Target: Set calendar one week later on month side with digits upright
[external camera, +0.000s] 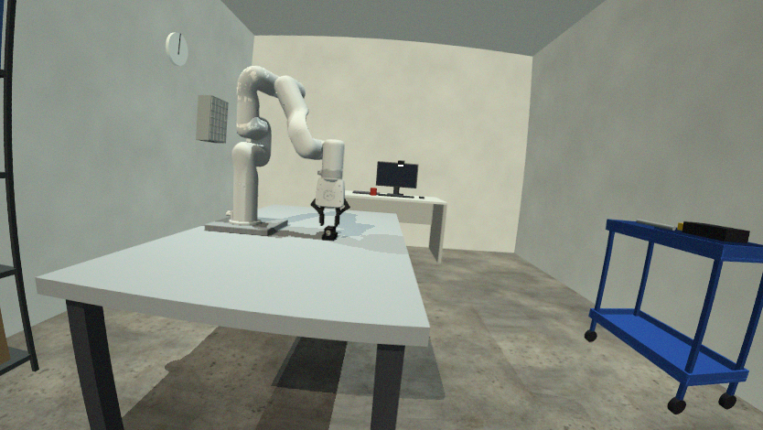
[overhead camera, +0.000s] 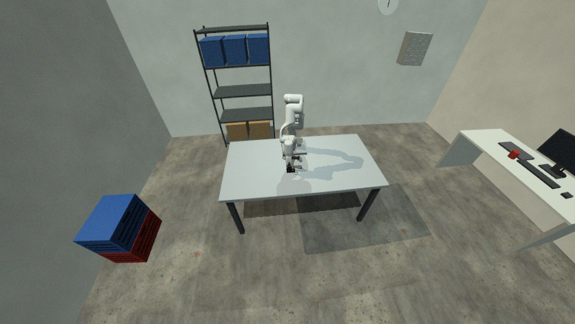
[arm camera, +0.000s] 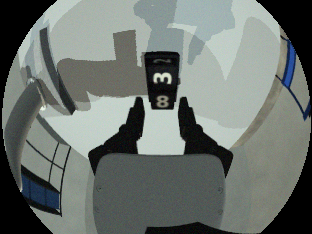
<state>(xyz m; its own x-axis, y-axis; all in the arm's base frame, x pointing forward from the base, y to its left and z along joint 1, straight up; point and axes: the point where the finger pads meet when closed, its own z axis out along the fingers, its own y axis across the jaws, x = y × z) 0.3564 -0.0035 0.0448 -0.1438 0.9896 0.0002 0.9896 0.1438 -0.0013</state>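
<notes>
Now: the cube 40 mm below my hand.
</notes>
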